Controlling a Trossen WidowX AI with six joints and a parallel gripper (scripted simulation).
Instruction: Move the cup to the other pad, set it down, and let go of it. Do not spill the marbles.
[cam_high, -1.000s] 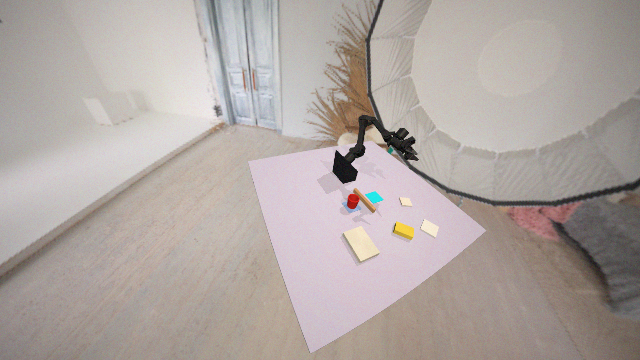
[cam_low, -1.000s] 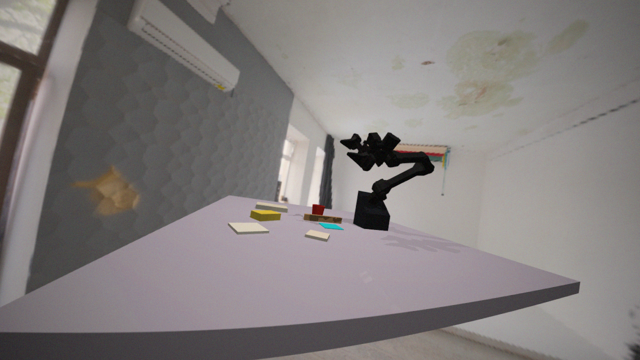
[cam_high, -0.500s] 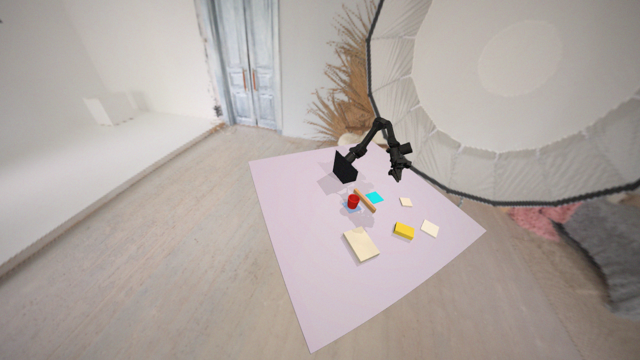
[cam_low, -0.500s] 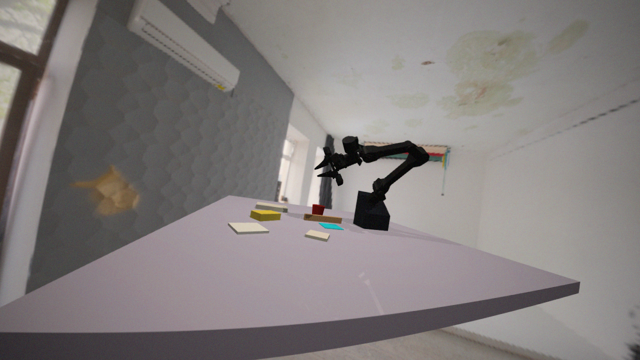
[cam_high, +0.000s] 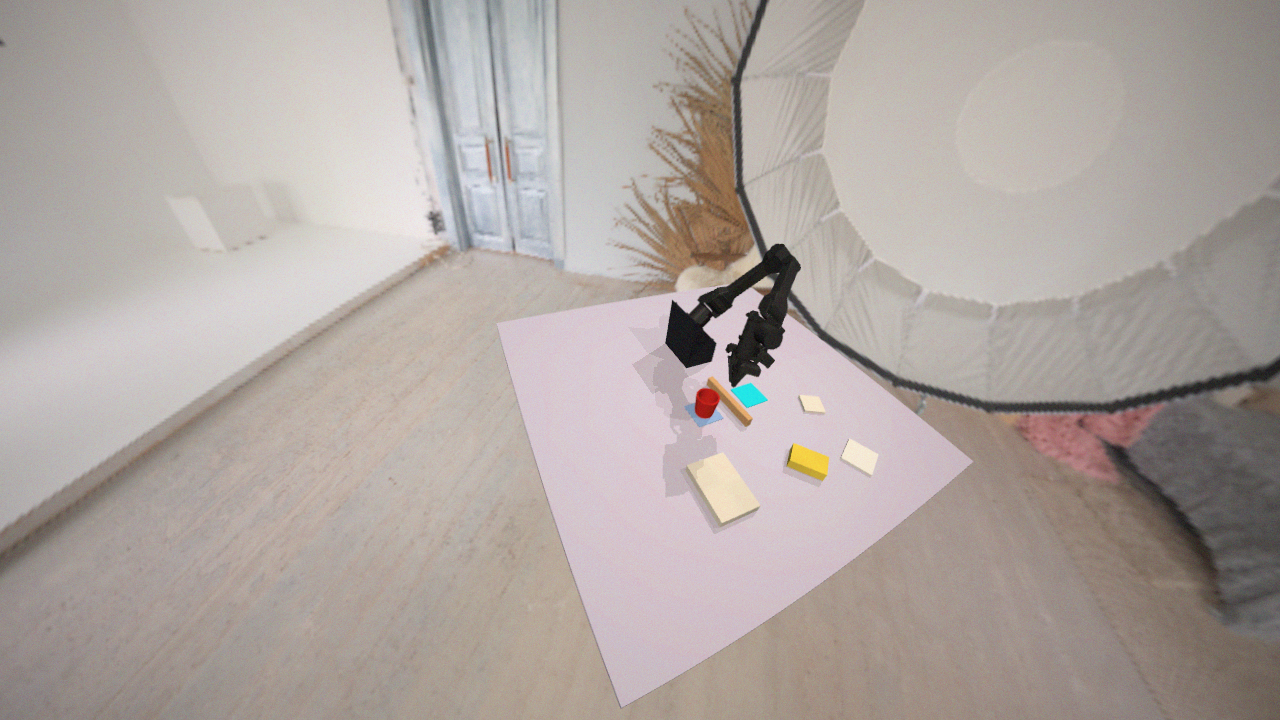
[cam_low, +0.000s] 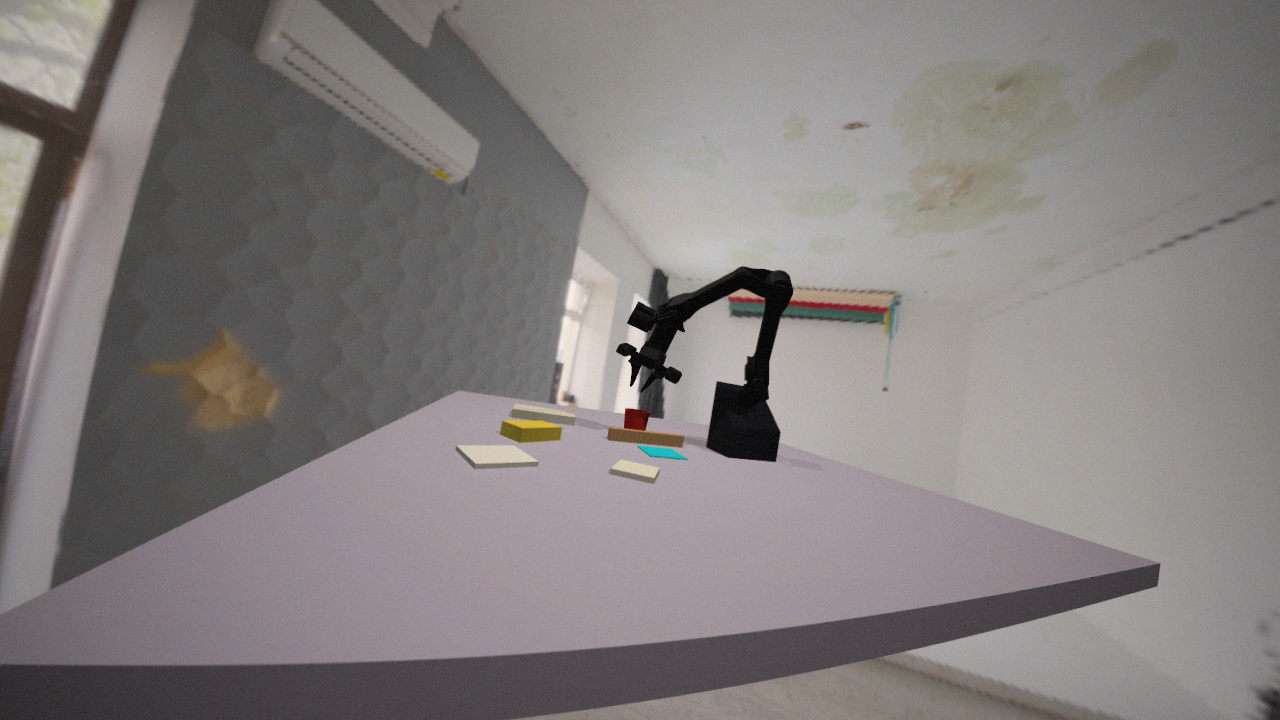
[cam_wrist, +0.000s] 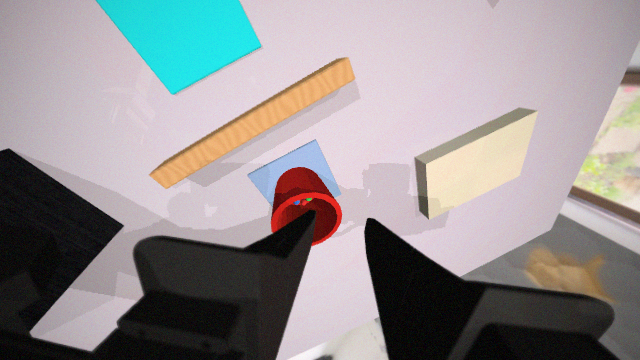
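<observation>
My gripper tip is now 30 mm past the red cup, 50 mm to the left of it and 100 mm above it. Round my gripper tip: wooden bar (30 mm behind, 50 mm to the left, 130 mm below); then light blue pad (40 mm behind, 50 mm to the right, 150 mm below); then cyan pad (30 mm behind, 150 mm to the left, 150 mm below).
</observation>
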